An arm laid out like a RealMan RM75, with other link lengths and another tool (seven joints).
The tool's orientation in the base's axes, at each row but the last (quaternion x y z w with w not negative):
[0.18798 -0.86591 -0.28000 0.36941]
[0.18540 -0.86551 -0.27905 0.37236]
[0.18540 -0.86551 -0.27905 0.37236]
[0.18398 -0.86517 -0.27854 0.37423]
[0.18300 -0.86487 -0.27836 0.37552]
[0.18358 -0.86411 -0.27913 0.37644]
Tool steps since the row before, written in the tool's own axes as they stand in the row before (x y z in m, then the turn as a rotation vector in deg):
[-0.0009 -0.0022 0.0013 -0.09 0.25 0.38]
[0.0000 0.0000 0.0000 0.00 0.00 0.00]
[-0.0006 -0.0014 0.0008 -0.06 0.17 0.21]
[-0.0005 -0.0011 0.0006 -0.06 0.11 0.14]
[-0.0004 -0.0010 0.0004 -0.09 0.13 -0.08]
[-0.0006 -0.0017 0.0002 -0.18 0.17 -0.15]
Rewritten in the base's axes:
[-0.0001 -0.0008 -0.0026 -0.25 0.37 -0.11]
[0.0000 0.0000 0.0000 0.00 0.00 0.00]
[0.0000 -0.0005 -0.0016 -0.14 0.24 -0.05]
[0.0000 -0.0004 -0.0013 -0.08 0.17 -0.04]
[0.0001 -0.0004 -0.0011 0.10 0.12 0.08]
[0.0004 -0.0009 -0.0015 0.21 0.18 0.09]

